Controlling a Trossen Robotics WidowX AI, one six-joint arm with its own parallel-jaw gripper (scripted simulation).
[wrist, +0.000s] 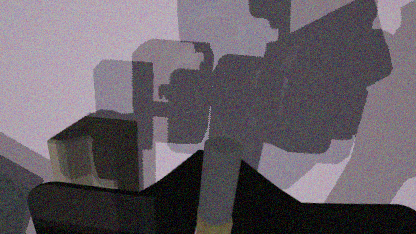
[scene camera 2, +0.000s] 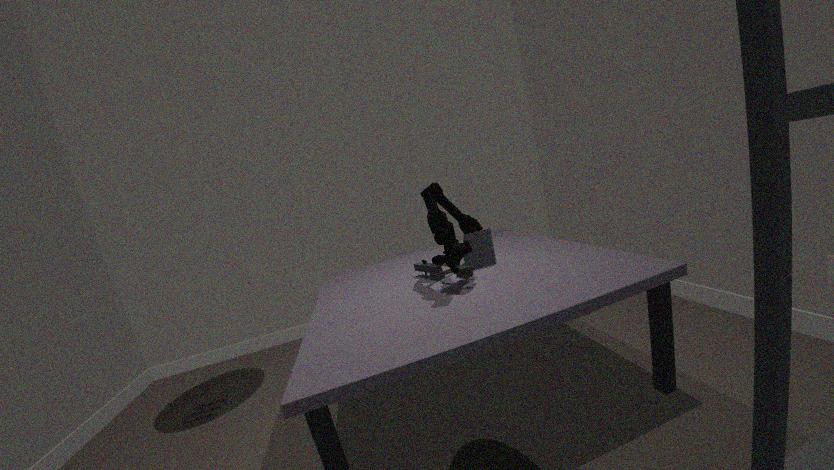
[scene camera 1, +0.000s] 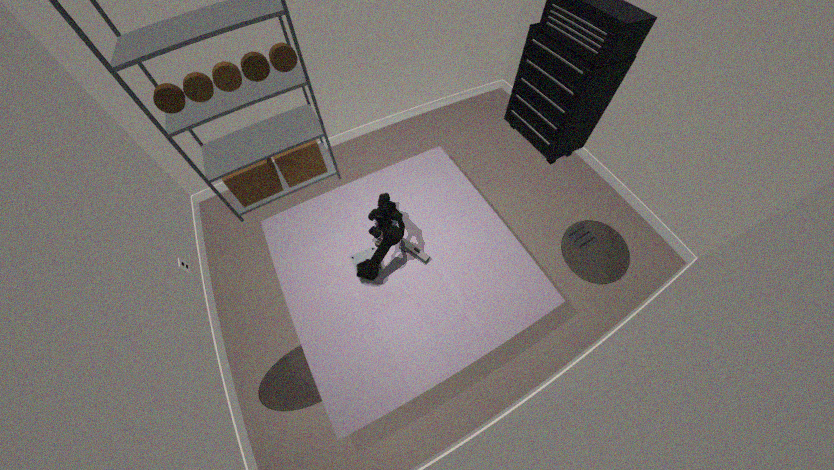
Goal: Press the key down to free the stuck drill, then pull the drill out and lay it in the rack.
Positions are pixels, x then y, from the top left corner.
Labels:
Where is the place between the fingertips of the gripper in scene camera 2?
456,273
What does the gripper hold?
A drill.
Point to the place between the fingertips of the gripper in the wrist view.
214,159

